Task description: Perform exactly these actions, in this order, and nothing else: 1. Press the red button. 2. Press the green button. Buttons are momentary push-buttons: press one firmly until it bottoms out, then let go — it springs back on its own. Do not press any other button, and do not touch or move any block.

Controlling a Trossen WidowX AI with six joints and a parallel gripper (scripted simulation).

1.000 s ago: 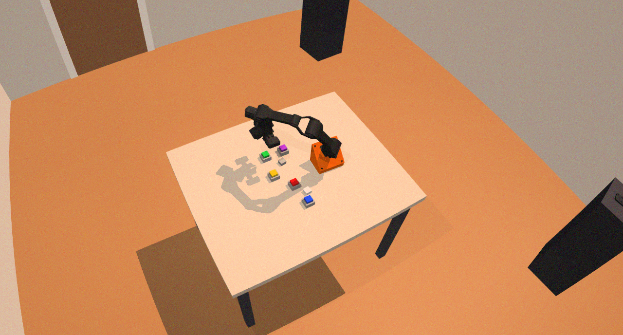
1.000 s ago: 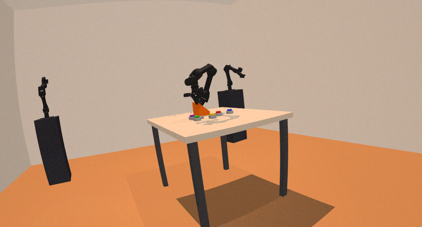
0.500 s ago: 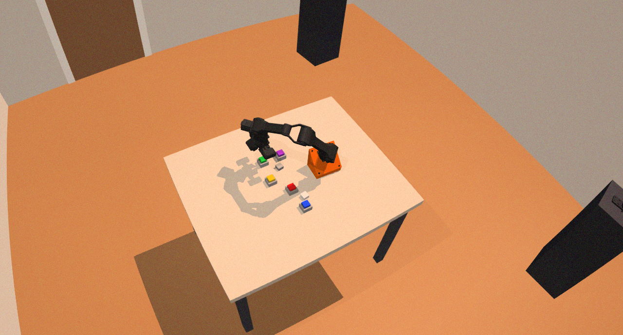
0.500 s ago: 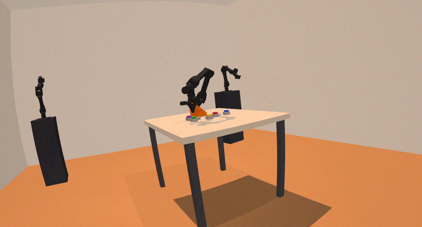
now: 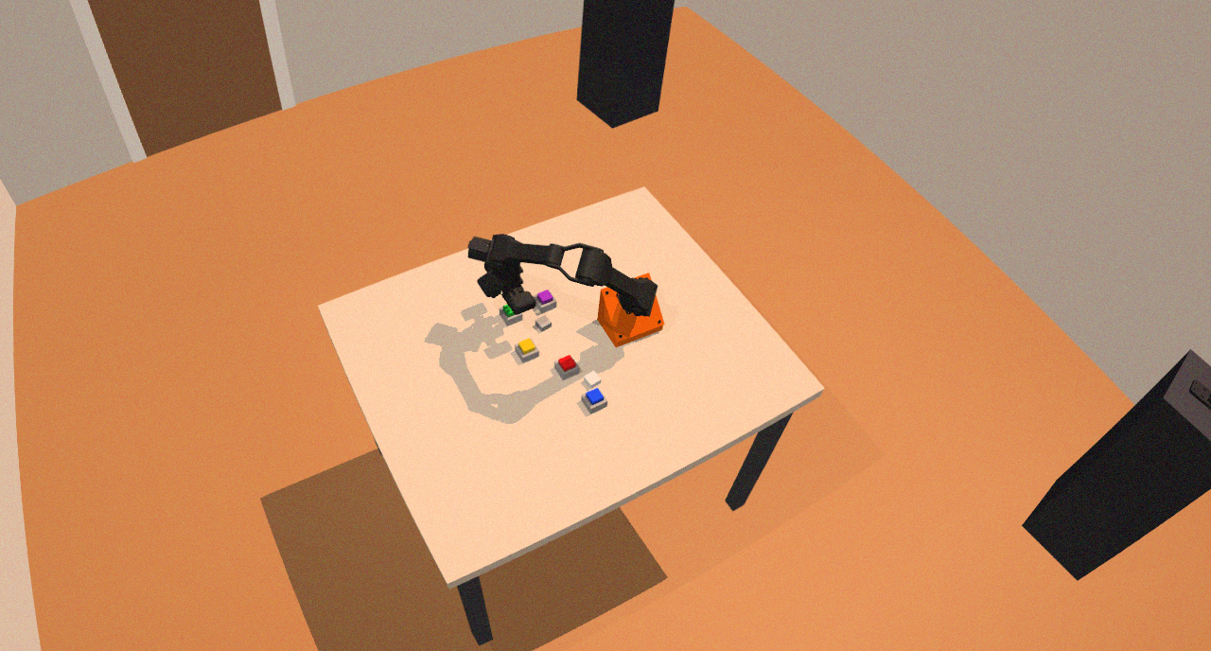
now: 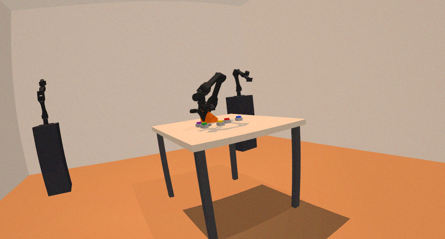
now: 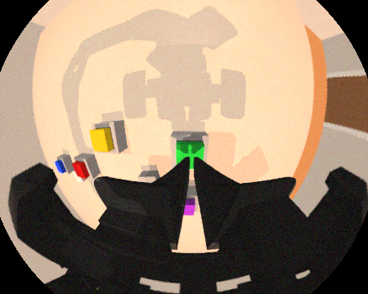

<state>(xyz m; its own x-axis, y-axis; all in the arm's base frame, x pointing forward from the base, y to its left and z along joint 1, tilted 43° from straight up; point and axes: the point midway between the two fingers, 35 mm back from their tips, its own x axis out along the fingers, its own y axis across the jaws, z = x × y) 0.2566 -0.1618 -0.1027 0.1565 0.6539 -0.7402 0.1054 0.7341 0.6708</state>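
The green button is 20 mm below my gripper tip. Also, from my gripper tip: red button 20 mm behind, 230 mm to the left, 20 mm below; then purple button 100 mm behind, 20 mm to the left, 20 mm below; then yellow button 30 mm ahead, 130 mm to the left, 20 mm below.
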